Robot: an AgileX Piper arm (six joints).
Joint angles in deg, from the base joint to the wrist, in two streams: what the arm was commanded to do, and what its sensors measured. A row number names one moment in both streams.
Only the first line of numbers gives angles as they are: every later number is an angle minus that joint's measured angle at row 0.
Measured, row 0: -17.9, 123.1, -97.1, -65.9, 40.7, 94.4
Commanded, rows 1 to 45: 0.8, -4.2, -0.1, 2.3, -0.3, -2.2; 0.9, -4.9, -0.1, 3.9, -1.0, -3.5; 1.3, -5.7, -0.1, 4.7, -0.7, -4.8; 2.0, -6.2, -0.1, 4.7, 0.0, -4.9; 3.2, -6.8, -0.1, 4.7, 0.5, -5.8; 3.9, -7.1, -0.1, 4.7, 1.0, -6.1; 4.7, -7.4, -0.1, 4.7, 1.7, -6.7; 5.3, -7.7, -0.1, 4.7, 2.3, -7.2; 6.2, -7.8, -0.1, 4.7, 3.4, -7.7; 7.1, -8.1, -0.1, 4.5, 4.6, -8.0; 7.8, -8.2, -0.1, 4.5, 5.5, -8.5; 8.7, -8.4, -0.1, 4.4, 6.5, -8.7; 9.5, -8.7, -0.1, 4.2, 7.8, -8.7; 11.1, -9.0, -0.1, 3.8, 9.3, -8.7; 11.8, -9.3, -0.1, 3.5, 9.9, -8.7; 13.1, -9.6, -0.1, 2.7, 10.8, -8.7; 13.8, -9.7, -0.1, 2.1, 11.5, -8.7; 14.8, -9.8, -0.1, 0.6, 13.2, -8.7; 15.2, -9.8, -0.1, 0.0, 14.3, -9.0; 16.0, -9.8, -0.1, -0.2, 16.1, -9.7; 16.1, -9.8, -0.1, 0.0, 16.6, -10.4; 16.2, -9.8, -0.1, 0.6, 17.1, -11.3; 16.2, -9.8, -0.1, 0.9, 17.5, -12.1; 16.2, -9.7, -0.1, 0.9, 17.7, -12.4; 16.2, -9.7, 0.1, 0.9, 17.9, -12.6; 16.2, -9.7, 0.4, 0.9, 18.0, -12.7; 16.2, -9.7, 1.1, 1.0, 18.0, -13.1; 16.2, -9.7, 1.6, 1.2, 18.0, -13.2; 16.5, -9.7, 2.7, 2.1, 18.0, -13.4; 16.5, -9.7, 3.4, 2.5, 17.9, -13.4; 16.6, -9.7, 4.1, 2.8, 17.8, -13.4; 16.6, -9.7, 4.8, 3.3, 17.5, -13.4; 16.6, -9.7, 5.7, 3.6, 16.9, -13.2; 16.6, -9.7, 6.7, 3.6, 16.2, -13.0; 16.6, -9.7, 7.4, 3.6, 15.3, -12.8; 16.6, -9.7, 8.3, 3.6, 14.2, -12.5; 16.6, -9.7, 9.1, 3.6, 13.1, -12.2; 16.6, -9.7, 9.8, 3.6, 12.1, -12.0; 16.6, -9.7, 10.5, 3.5, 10.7, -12.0; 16.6, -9.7, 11.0, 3.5, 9.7, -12.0; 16.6, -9.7, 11.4, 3.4, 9.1, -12.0; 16.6, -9.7, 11.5, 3.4, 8.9, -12.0; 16.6, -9.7, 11.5, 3.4, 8.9, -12.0; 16.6, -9.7, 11.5, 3.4, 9.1, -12.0; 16.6, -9.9, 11.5, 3.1, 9.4, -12.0
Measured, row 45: 16.4, -9.0, 11.0, 4.3, 8.9, -12.4
